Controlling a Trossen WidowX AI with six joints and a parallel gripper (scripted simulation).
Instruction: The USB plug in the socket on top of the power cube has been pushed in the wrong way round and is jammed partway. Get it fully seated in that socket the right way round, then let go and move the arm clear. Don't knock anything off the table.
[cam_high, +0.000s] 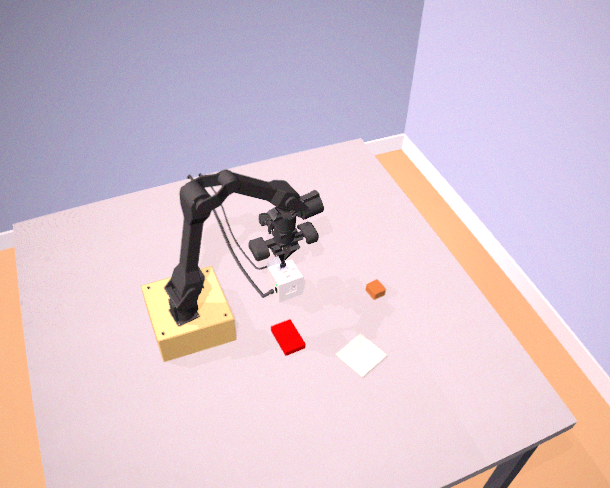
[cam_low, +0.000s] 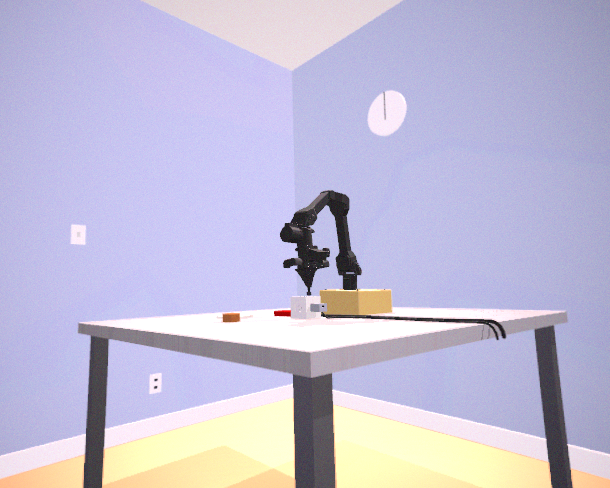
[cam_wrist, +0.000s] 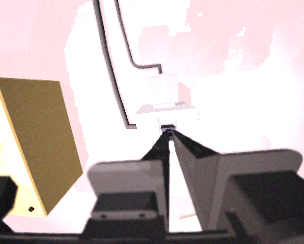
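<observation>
Right now the small USB plug is 2 cm below my gripper tip. Round my gripper tip: white flat tile: 33 cm to the right, 10 cm below, 5 cm ahead; then red flat block: 18 cm to the right, 10 cm below, 9 cm behind; then small orange block: 22 cm ahead, 17 cm to the right, 9 cm below.
</observation>
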